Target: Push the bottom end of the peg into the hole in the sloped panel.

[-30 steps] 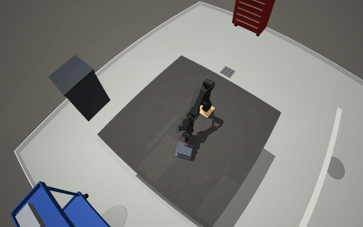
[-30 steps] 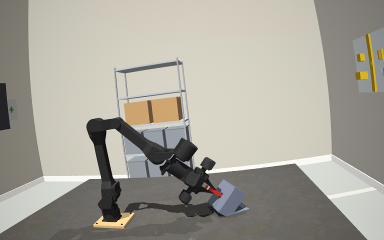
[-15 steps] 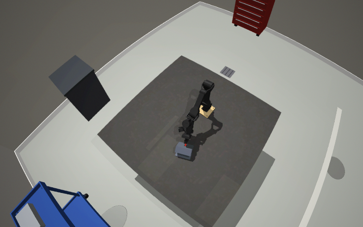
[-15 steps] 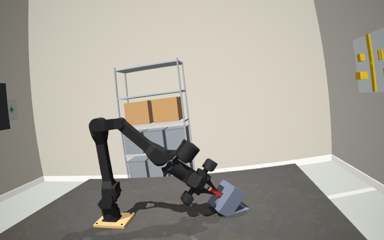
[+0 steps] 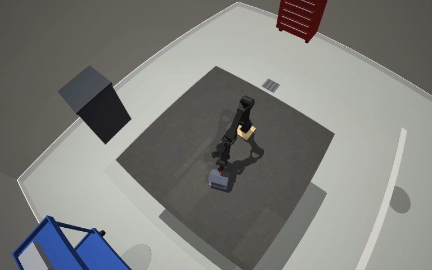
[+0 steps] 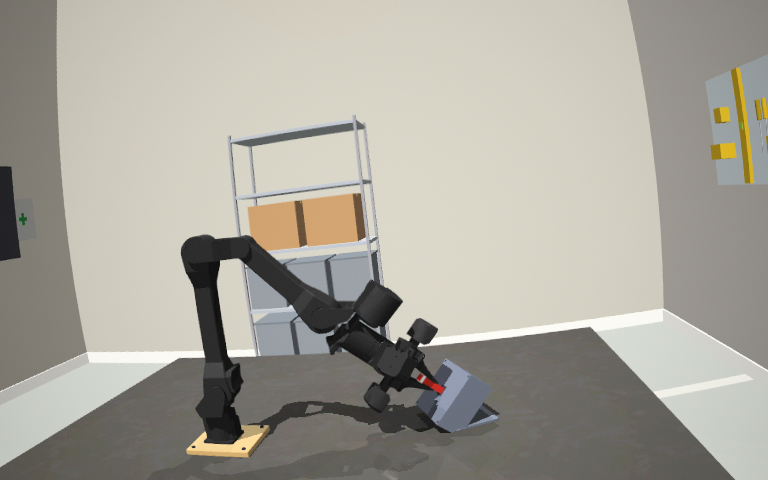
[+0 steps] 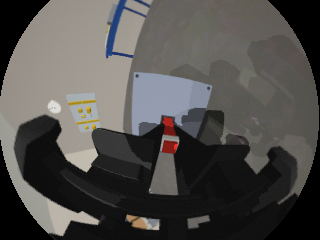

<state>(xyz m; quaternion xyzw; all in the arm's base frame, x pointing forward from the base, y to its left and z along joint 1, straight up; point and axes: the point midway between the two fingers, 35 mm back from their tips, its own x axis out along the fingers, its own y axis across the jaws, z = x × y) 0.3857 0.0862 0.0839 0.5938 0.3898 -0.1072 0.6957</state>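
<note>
The red peg is 10 mm behind my gripper tip and 10 mm above it. The rest, counted from my gripper tip: grey sloped panel 30 mm ahead, 10 mm to the left, 30 mm below.
</note>
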